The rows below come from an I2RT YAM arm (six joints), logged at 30 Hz.
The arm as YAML. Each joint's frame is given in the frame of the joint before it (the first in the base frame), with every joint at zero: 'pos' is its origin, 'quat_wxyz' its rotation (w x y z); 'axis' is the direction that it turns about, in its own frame. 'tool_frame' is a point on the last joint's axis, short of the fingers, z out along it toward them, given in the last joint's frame.
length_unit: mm
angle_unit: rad
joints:
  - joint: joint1
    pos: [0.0, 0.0, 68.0]
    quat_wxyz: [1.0, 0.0, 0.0, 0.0]
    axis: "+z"
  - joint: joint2
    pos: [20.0, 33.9, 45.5]
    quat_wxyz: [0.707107, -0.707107, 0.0, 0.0]
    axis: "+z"
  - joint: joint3
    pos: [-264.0, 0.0, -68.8]
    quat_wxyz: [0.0, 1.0, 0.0, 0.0]
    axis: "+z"
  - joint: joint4
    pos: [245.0, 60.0, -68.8]
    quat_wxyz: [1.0, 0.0, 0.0, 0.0]
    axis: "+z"
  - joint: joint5
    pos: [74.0, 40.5, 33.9]
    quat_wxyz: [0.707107, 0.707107, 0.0, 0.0]
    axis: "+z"
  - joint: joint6
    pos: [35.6, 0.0, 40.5]
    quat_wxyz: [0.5, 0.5, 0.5, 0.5]
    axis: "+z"
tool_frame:
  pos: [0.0, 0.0, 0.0]
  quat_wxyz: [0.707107, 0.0, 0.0, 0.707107]
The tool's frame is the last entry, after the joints.
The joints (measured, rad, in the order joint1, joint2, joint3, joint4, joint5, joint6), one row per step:
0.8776 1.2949 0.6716 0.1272 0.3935 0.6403
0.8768 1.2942 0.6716 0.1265 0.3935 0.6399
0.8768 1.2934 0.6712 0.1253 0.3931 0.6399
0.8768 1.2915 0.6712 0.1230 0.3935 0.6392
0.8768 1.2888 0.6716 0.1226 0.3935 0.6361
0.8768 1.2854 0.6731 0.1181 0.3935 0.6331
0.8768 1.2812 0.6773 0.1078 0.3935 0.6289
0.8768 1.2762 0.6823 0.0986 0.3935 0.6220
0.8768 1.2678 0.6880 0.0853 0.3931 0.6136
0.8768 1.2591 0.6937 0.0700 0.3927 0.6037
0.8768 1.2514 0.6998 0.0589 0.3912 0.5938
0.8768 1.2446 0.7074 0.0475 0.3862 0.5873
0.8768 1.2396 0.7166 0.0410 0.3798 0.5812
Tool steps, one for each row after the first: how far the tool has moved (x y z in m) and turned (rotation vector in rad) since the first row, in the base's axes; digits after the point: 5 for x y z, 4 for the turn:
0.00009 -0.00024 0.00011 -0.0003 -0.0002 -0.0006
-0.00005 -0.00038 0.00007 -0.0008 0.0005 -0.0003
-0.00025 -0.00064 0.00034 -0.0018 0.0004 -0.0003
-0.00041 -0.00084 0.00113 -0.0023 -0.0026 0.0010
-0.00066 -0.00114 0.00206 -0.0044 -0.0039 0.0024
-0.00092 -0.00145 0.00355 -0.0093 -0.0043 0.0042
-0.00113 -0.00171 0.00560 -0.0143 -0.0075 0.0072
-0.00170 -0.00236 0.00837 -0.0204 -0.0110 0.0113
-0.00237 -0.00316 0.01102 -0.0290 -0.0141 0.0160
-0.00285 -0.00366 0.01394 -0.0345 -0.0191 0.0216
-0.00324 -0.00386 0.01709 -0.0360 -0.0218 0.0288
-0.00325 -0.00355 0.02078 -0.0331 -0.0270 0.0370

